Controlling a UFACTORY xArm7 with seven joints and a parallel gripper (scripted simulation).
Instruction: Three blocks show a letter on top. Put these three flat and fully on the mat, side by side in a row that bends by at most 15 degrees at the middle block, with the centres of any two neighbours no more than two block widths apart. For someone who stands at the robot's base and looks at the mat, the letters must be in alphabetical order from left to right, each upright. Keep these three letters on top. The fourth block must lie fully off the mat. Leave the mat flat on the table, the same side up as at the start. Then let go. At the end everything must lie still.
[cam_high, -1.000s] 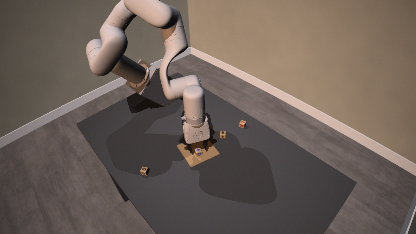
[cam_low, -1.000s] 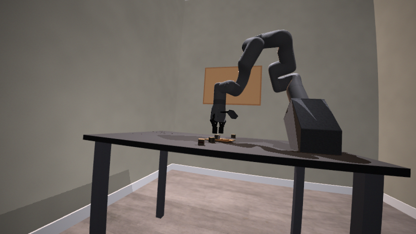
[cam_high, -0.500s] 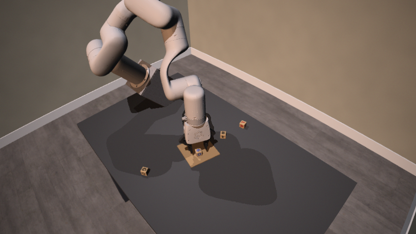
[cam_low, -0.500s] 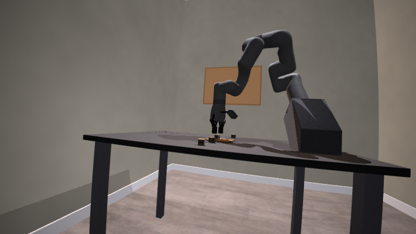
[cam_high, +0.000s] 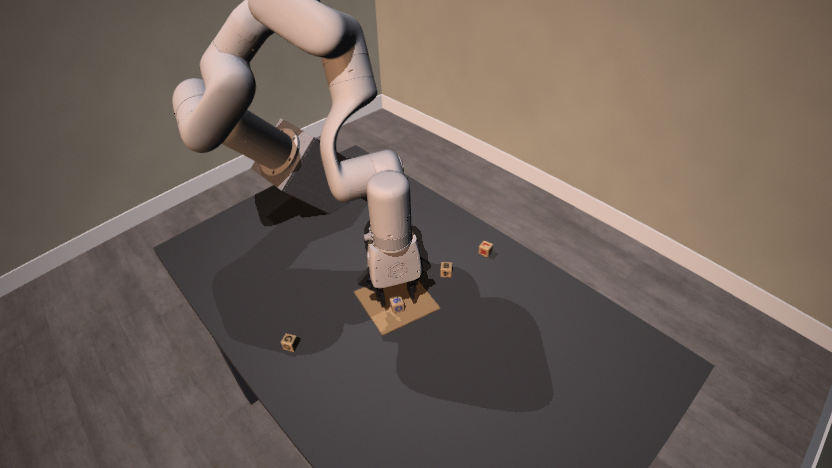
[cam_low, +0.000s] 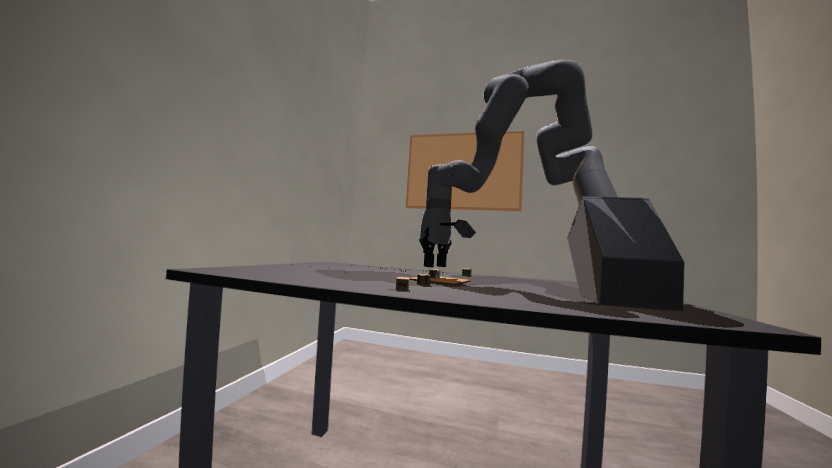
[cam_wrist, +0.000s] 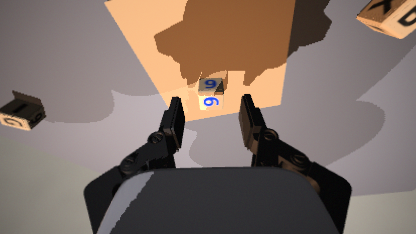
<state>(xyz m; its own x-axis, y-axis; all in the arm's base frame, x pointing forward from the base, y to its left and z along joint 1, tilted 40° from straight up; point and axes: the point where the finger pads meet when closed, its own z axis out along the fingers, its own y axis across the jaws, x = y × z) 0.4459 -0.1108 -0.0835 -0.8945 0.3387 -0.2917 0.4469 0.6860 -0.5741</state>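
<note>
Now: hand 20 mm past the tan mat, 10 mm to the right of it and 50 mm above it.
</note>
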